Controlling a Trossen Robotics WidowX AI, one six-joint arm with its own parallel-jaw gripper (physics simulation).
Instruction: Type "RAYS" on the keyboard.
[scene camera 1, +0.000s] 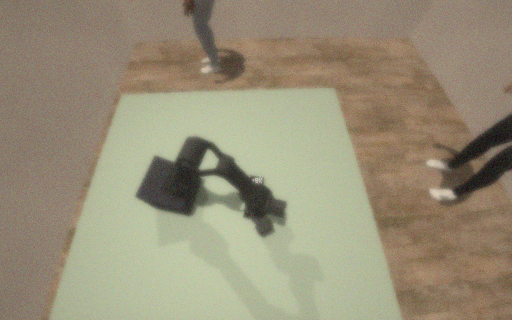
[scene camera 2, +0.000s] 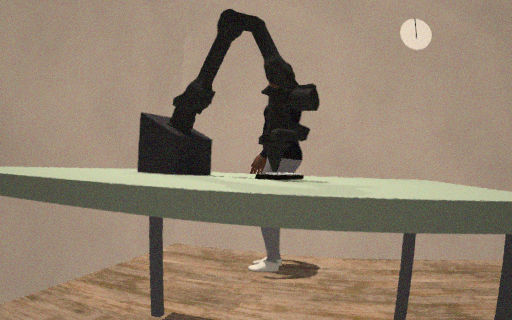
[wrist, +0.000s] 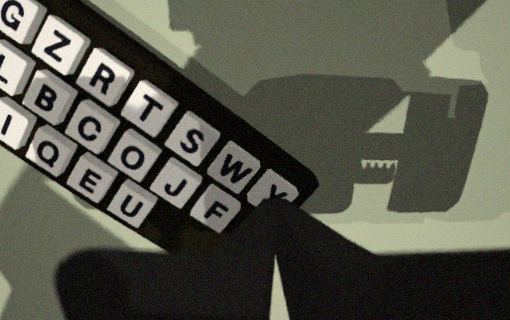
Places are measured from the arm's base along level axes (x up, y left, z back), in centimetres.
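Pixels of known places: gripper, fingertip midpoint: (scene camera 1: 254, 215) (scene camera 2: 274, 171) (wrist: 273, 210); arm's base, origin of the base link: (scene camera 1: 171, 185) (scene camera 2: 178, 127).
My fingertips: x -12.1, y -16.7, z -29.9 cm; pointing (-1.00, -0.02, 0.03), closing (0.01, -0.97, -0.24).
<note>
Ahead of a thing's pixels: the offset from my fingertips to its top centre.
A black keyboard (scene camera 1: 257, 180) (scene camera 2: 298, 177) (wrist: 307, 181) with pale letter keys lies on the table, partly hidden by the arm in the first scene view. In the wrist view, the R key {dx -0.3, dy +7.0, dz -3.2 cm} (wrist: 104, 78), S key {dx -0.3, dy +3.6, dz -1.8 cm} (wrist: 192, 140) and Y key {dx -0.3, dy +0.1, dz -0.4 cm} (wrist: 271, 189) show in the row along its upper edge. The A key does not show there. My gripper (scene camera 2: 275, 170) (wrist: 273, 210) is shut and empty, pointing down. Its tips cover the lower part of the Y key, beside the F key {dx -0.3, dy +2.1, dz +0.8 cm} (wrist: 216, 210). Whether they touch the Y key is hidden.
The pale green table (scene camera 1: 150, 280) (scene camera 2: 400, 212) carries the arm's dark base (scene camera 1: 165, 187) (scene camera 2: 175, 150). The arm's shadows fall across the table. Two people's legs (scene camera 1: 204, 32) (scene camera 1: 487, 150) show beyond the table in the first scene view. A round clock (scene camera 2: 424, 35) hangs on the wall.
</note>
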